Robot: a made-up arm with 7 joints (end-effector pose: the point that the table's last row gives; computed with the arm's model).
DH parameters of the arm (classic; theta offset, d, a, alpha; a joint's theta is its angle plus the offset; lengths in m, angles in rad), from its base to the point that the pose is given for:
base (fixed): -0.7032 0 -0.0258 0
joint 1: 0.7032 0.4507 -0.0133 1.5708
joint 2: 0 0.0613 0.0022 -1.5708
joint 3: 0 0.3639 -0.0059 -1.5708
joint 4: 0 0.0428 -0.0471 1.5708
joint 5: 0 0.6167 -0.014 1.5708
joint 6: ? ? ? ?
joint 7: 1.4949 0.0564 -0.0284 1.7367
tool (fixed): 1.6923 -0.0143 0 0
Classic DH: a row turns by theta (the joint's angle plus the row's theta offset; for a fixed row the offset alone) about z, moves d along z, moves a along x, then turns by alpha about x.
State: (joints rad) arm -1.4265 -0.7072 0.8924 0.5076 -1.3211 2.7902 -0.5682
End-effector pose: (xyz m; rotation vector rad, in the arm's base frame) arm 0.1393 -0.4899 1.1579 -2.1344 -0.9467 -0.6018
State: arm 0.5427 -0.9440 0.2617 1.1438 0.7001 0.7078 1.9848
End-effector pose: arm 0.8412 0.5522 0.3068 1.6403 1.6938 -1.0484
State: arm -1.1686 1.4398 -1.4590 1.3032 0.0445 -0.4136 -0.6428
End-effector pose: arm -0.9304 0.1815 0.5374 0.6131 -0.4642 -0.9542
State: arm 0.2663 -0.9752 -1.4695 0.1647 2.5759 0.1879 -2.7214
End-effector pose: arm 1.0431 0.1059 0.9378 -1.7096 -1.1041 1.2712
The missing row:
joint 6: 1.5708 0.1198 0.1754 1.5708
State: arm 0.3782 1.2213 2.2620 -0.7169 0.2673 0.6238 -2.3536
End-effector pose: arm -0.5233 -0.6444 1.1958 -0.3564 3.0017 0.0147
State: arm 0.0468 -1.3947 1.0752 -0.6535 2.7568 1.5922 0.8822
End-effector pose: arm 0.9355 -0.2194 0.7974 -1.5585 0.0401 -0.5419
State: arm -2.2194 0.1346 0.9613 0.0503 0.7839 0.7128 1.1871
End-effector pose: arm -0.0592 0.1732 1.6172 0.7574 -0.9730 0.0013
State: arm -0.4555 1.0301 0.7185 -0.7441 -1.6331 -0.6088 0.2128
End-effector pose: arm -1.0535 -0.0514 0.5201 0.9990 -1.1659 -0.4040
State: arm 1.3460 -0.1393 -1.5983 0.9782 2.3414 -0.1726 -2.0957
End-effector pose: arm 0.7235 0.1290 1.2011 -0.5446 -1.5221 1.5054
